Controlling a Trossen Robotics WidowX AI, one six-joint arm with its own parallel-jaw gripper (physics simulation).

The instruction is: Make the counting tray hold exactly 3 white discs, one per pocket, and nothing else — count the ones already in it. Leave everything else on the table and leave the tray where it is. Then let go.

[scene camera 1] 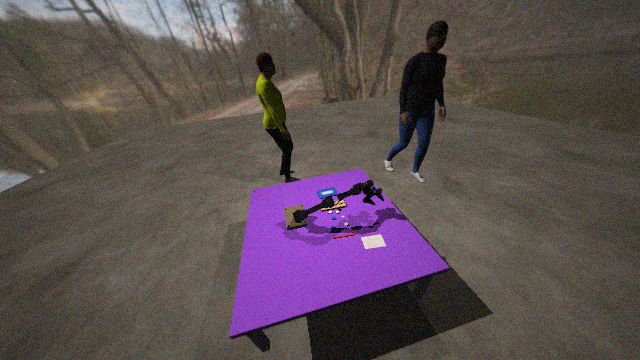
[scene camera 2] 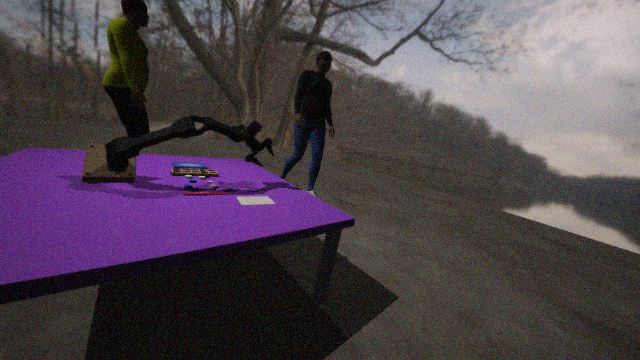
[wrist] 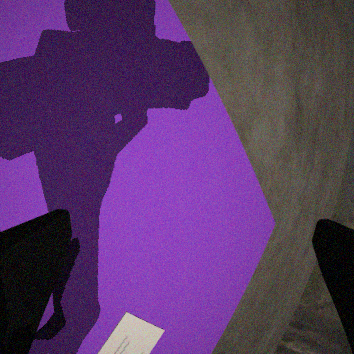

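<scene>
The wooden counting tray [scene camera 1: 333, 208] [scene camera 2: 195, 175] stands near the arm's base, partly behind the arm in scene camera 1; its pockets are too small to read. Two white discs [scene camera 1: 337, 211] [scene camera 2: 202, 177] lie side by side just in front of it. Another white disc [scene camera 1: 346, 224] [scene camera 2: 213, 186] lies farther forward. Two blue discs [scene camera 1: 334, 218] [scene camera 2: 192, 181] lie on the table nearby. My gripper [scene camera 1: 376, 198] [scene camera 2: 266, 157] [wrist: 196, 229] is open and empty, raised high near the table's right edge, away from the tray and discs.
A blue box [scene camera 1: 327, 193] [scene camera 2: 190, 165] with a white patch lies behind the tray. A red stick [scene camera 1: 345, 235] [scene camera 2: 205, 193] and a white sheet [scene camera 1: 374, 242] [scene camera 2: 256, 200] [wrist: 132, 334] lie in front of the discs. Two people stand beyond the purple table [scene camera 1: 320, 280] [scene camera 2: 150, 220] [wrist: 180, 200].
</scene>
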